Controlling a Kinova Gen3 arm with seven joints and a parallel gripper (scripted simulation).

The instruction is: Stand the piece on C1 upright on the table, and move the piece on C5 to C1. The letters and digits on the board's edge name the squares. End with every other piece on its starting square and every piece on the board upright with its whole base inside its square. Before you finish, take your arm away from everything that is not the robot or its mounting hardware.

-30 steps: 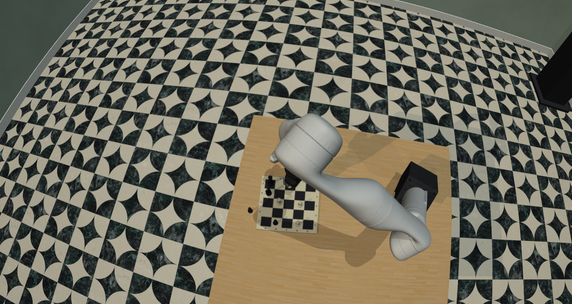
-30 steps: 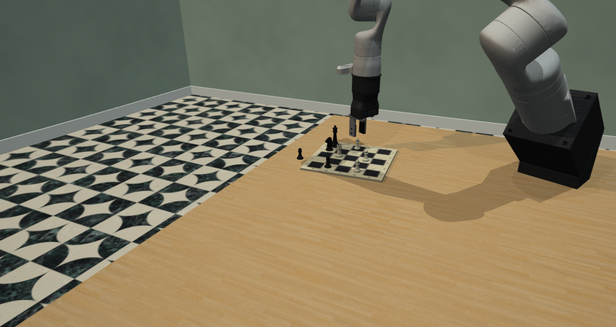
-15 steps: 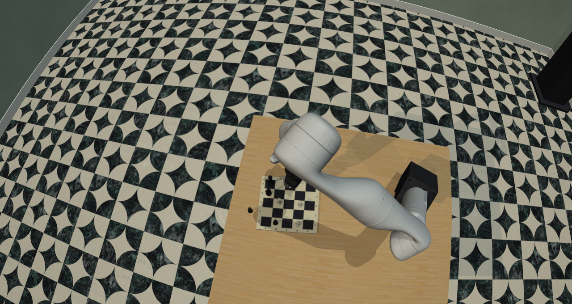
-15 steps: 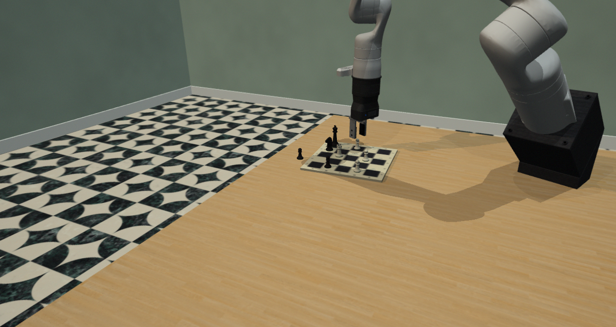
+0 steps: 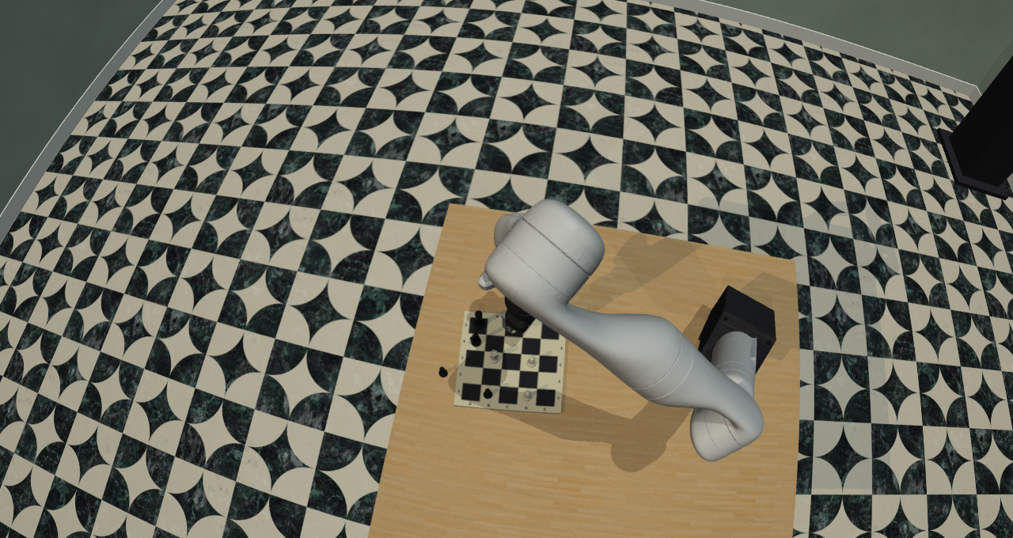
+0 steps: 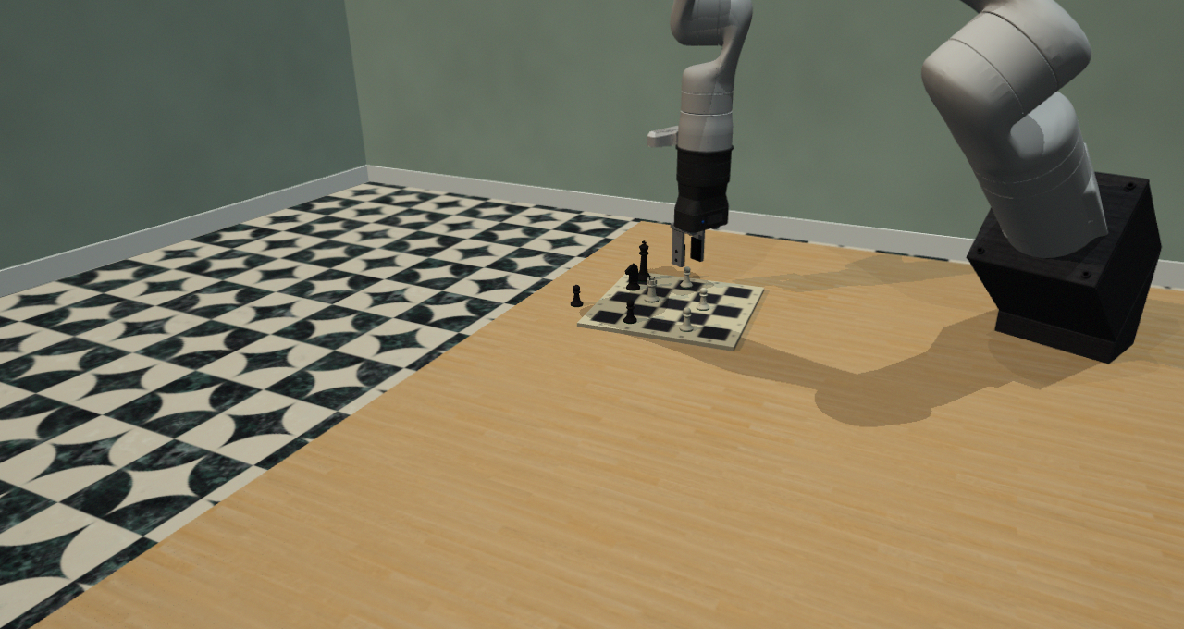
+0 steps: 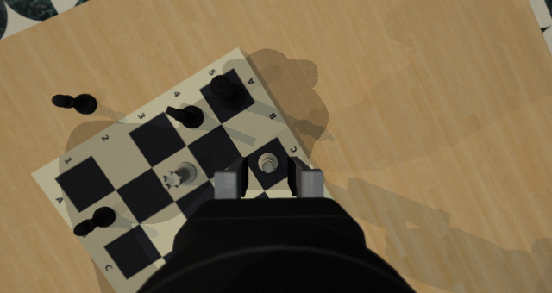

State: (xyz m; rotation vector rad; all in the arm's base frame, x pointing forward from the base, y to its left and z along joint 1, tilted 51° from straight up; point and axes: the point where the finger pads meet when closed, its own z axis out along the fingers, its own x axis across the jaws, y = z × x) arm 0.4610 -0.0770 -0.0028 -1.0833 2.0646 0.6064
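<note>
My hand is 7 cm short of the black king and 3 cm above it. Also, from my hand: black knight (7 cm ahead, 5 cm to the left, 4 cm below); chessboard (7 cm to the left, 6 cm below, 1 cm behind).
</note>
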